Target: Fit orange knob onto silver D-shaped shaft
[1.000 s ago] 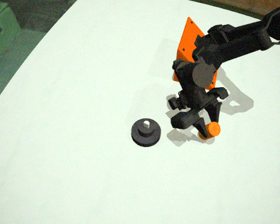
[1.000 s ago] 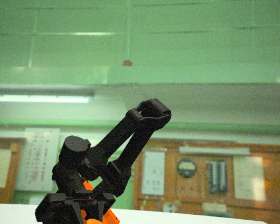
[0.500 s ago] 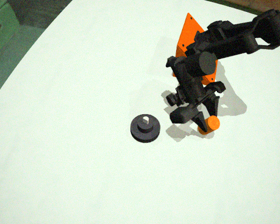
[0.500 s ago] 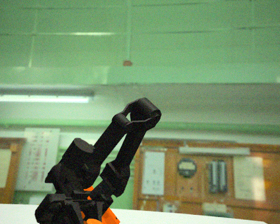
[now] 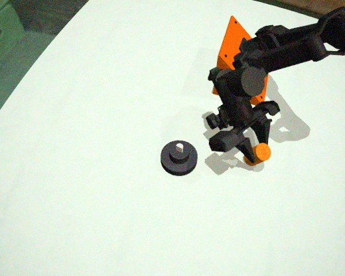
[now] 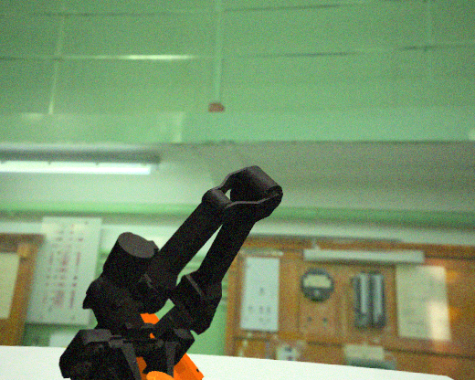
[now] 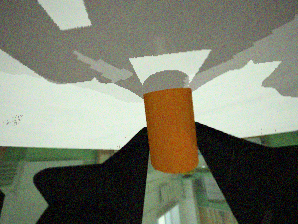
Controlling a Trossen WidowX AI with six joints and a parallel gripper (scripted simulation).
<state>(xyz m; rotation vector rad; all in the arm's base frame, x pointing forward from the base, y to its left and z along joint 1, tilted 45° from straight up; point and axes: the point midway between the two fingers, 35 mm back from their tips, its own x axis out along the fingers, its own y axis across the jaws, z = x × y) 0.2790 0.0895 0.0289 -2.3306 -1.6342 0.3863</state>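
The orange knob lies 1 cm above my gripper tip. The rest, counted from my gripper tip: round pedestal: 18 cm to the right, 5 cm ahead.
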